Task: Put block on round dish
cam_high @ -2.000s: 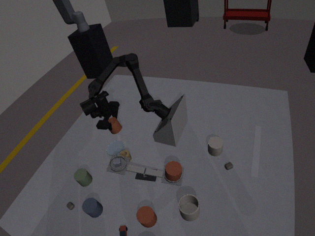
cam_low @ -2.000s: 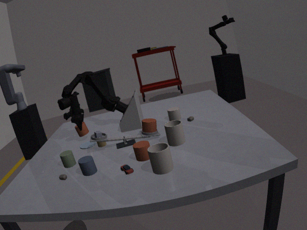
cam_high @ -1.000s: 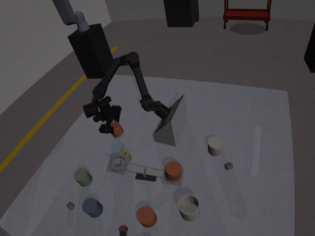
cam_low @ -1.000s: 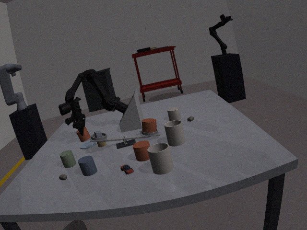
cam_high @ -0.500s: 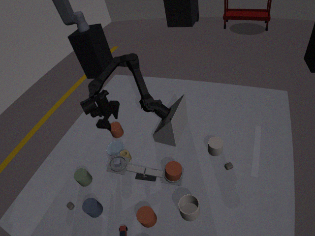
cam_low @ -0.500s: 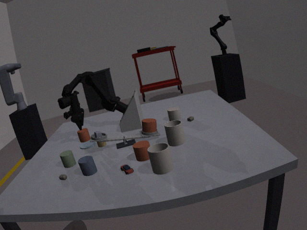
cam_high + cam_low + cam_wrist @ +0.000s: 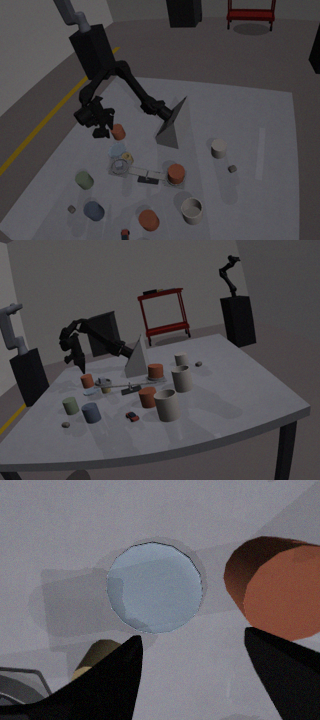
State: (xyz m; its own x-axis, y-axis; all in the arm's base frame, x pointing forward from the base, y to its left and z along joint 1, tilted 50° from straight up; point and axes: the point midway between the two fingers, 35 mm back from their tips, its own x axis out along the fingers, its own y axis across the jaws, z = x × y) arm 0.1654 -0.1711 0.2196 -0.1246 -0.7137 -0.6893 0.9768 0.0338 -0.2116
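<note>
My gripper tip is now 160 mm short of the grey block, 120 mm to the right of it and 20 mm above it. The rest, counted from my gripper tip: pale blue round dish (30 mm ahead, 10 mm to the left, 100 mm below); then blue cup (390 mm ahead, 60 mm to the left, 70 mm below); then yellowish ring (80 mm ahead, 110 mm to the left, 80 mm below).
</note>
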